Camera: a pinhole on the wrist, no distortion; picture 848 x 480 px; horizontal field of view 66.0 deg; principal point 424.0 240.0 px. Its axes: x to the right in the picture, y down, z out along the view. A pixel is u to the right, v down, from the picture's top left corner.
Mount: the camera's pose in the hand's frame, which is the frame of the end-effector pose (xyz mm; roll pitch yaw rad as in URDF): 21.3 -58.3 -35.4 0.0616 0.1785 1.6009
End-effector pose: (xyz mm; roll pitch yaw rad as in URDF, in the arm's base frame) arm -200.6 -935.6 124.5 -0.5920 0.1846 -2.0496
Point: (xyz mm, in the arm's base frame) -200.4 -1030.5 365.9
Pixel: 186 240
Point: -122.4 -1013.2 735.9
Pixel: 74 408
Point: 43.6 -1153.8 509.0
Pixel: 430 291
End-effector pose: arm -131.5 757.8 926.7 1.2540 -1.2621 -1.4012
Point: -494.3 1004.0 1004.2
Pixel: 671 325
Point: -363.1 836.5 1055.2
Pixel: 591 133
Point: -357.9 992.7 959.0
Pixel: 822 409
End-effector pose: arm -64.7 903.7 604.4 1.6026 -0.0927 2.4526
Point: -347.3 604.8 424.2
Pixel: behind the camera
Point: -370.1 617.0 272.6
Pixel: behind the camera
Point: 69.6 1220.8 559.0
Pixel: 330 151
